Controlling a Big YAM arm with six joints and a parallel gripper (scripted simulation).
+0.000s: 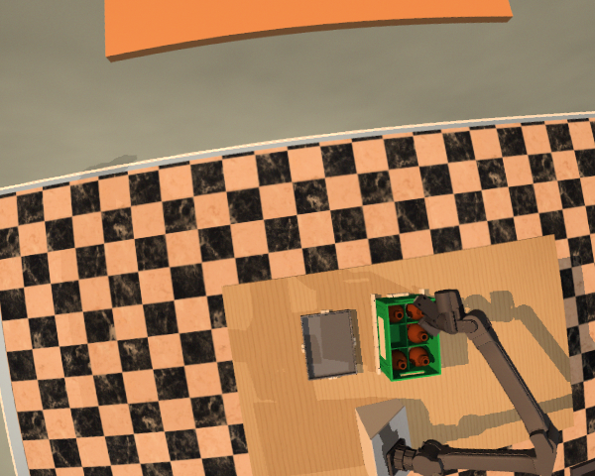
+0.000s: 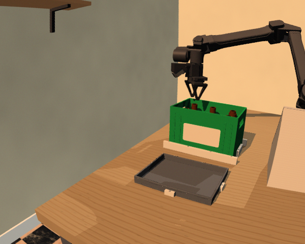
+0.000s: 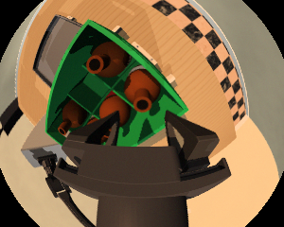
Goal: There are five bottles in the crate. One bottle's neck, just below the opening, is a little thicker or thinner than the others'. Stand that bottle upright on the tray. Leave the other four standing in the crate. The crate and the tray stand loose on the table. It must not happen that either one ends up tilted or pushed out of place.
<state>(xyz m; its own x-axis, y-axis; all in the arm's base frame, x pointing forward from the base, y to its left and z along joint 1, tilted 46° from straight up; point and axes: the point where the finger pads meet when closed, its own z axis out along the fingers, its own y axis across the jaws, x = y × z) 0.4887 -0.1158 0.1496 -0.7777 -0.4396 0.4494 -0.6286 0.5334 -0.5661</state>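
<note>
The green crate is 11 cm below my hand, 8 cm behind it and 5 cm to the left of it. Round my hand: dark grey tray 34 cm to the left, 18 cm below, 8 cm behind.
</note>
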